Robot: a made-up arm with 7 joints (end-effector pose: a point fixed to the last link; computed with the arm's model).
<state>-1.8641 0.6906 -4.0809 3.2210 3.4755 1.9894 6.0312</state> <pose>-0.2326 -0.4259 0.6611 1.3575 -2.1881 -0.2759</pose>
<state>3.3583 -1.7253 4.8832 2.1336 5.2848 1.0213 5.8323</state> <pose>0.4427 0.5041 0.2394 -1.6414 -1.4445 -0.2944</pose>
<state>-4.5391 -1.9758 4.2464 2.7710 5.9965 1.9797 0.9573</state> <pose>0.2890 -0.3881 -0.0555 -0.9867 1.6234 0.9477</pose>
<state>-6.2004 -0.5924 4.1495 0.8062 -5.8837 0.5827 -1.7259</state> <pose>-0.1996 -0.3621 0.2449 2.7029 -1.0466 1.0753</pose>
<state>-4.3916 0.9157 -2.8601 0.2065 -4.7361 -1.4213 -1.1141</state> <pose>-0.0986 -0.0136 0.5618 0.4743 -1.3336 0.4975</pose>
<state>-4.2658 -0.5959 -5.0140 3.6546 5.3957 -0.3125 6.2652</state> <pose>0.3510 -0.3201 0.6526 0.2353 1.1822 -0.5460</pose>
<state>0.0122 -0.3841 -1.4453 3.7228 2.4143 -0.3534 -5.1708</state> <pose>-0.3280 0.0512 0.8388 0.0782 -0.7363 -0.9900</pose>
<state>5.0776 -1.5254 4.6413 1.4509 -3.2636 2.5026 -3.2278</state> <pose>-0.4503 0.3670 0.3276 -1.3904 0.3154 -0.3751</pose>
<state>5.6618 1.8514 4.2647 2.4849 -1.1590 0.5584 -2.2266</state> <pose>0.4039 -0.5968 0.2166 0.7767 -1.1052 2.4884</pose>
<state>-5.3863 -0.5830 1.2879 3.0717 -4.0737 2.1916 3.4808</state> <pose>-0.2519 -0.3609 0.6993 2.4688 1.0091 -0.2051</pose>
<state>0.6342 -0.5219 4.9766 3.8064 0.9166 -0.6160 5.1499</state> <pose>-0.4195 -0.0744 0.5996 -1.6331 -0.7548 1.6671</pose>
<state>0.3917 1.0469 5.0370 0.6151 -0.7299 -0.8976 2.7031</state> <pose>0.3923 -0.1638 0.2240 -1.3125 2.4491 -1.0280</pose>
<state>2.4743 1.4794 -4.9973 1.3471 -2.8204 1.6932 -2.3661</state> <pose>-0.5939 -0.0422 0.1800 -1.8640 -0.4433 0.9309</pose>
